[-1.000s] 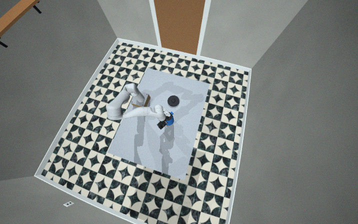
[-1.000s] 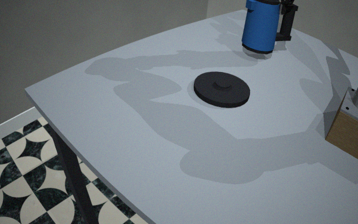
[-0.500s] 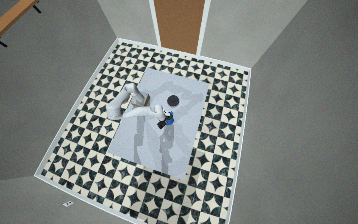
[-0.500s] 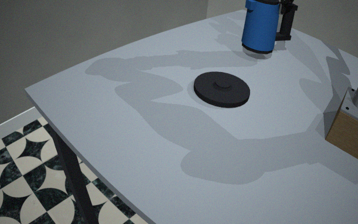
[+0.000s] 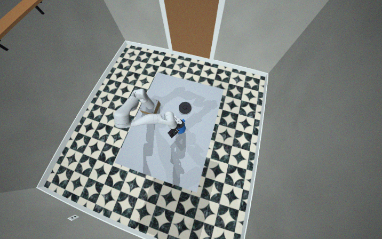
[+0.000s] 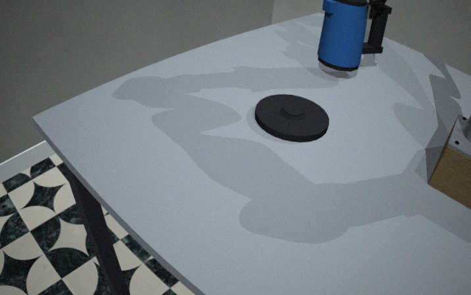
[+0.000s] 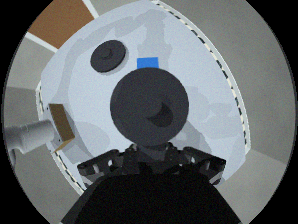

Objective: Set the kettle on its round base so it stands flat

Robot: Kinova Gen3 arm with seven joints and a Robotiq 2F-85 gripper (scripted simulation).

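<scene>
The blue kettle lies 10 mm ahead of my hand, 20 mm to the left of it and 50 mm below it. Round my hand: round black base: 70 mm behind, 310 mm to the left, 180 mm below.
</scene>
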